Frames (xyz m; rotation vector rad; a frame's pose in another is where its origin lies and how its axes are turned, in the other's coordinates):
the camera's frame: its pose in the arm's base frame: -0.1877 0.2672 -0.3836 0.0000 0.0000 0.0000
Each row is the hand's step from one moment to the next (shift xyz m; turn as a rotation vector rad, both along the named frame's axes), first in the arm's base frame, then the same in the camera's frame.
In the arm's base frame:
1: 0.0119 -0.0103 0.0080 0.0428 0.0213 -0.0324
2: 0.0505 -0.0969 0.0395 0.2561 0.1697 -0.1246
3: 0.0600 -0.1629 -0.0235 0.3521 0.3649 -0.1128
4: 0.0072 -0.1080 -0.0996 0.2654 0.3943 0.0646
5: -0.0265 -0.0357 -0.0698 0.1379 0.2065 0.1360
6: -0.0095 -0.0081 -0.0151 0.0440 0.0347 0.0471
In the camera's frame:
1: 0.0119 -0.0103 0.0080 0.0428 0.0213 -0.0324
2: 0.0505 -0.0969 0.0395 0.2561 0.1697 -0.1246
3: 0.0600 -0.1629 -0.0235 0.3521 0.3649 -0.1128
4: 0.0072 -0.1080 -0.0996 0.2654 0.3943 0.0646
5: -0.0265 -0.0357 -0.0698 0.1379 0.2065 0.1360
6: -0.0095 -0.0081 -0.0151 0.0440 0.0347 0.0471

